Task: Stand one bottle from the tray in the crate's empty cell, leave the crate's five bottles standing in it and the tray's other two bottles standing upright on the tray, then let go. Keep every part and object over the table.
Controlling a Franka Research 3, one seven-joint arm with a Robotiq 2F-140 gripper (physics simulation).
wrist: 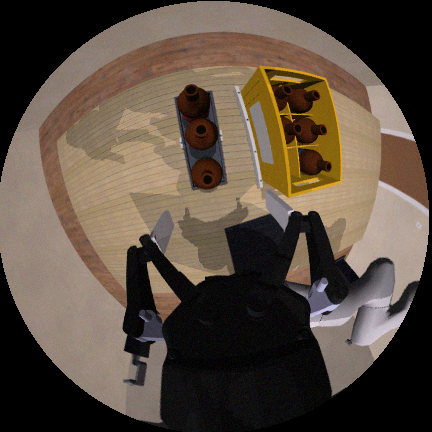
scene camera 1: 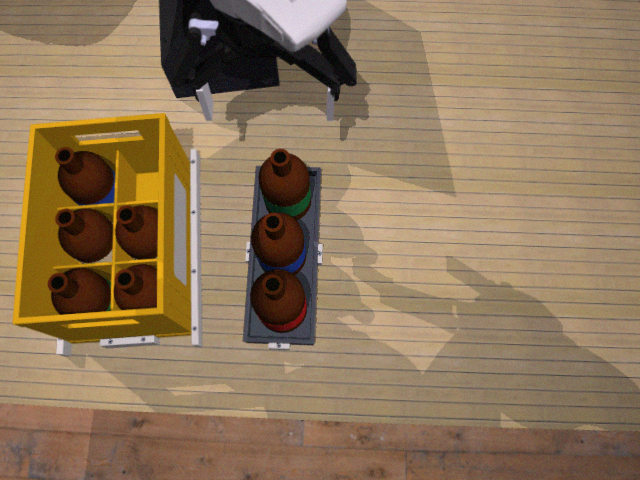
My gripper shows in the wrist view and in scene camera 1. A red-banded bottle shows in the wrist view and in scene camera 1. One and the same spot on my gripper: (scene camera 1: 186,71) is (wrist: 316,228). The same spot on the red-banded bottle: (wrist: 193,102) is (scene camera 1: 279,276).
